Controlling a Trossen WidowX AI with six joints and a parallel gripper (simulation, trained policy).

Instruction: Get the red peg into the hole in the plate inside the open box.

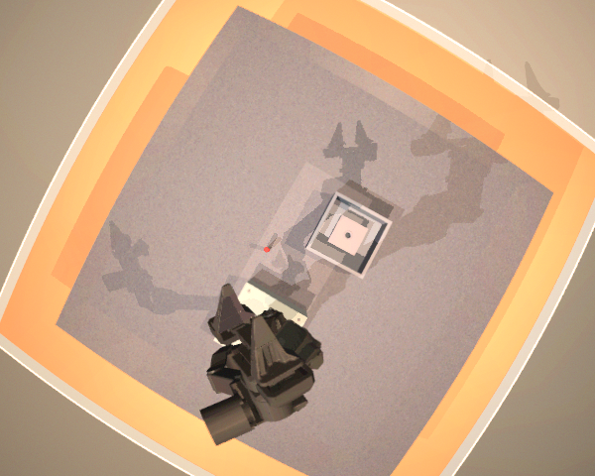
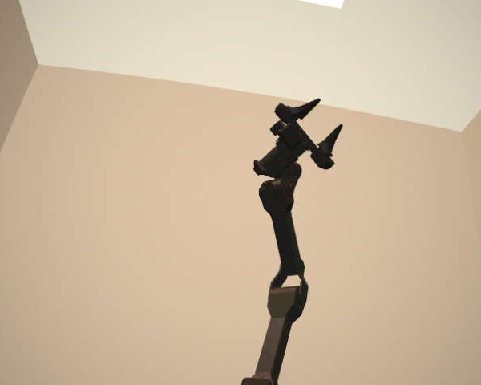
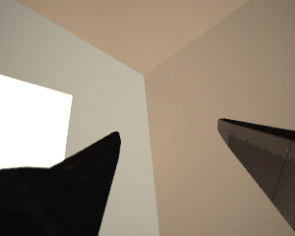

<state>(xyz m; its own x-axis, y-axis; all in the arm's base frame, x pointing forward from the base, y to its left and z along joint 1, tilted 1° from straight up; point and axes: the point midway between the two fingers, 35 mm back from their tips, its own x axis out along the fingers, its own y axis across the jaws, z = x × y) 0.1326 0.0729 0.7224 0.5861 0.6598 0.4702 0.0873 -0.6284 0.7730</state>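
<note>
My gripper tip is now 10 mm short of the red peg, 40 mm to the right of it and 800 mm above it. The rest, counted from my gripper tip: box 200 mm ahead, 120 mm to the right, 810 mm below; pale plate 200 mm ahead, 120 mm to the right, 800 mm below.
</note>
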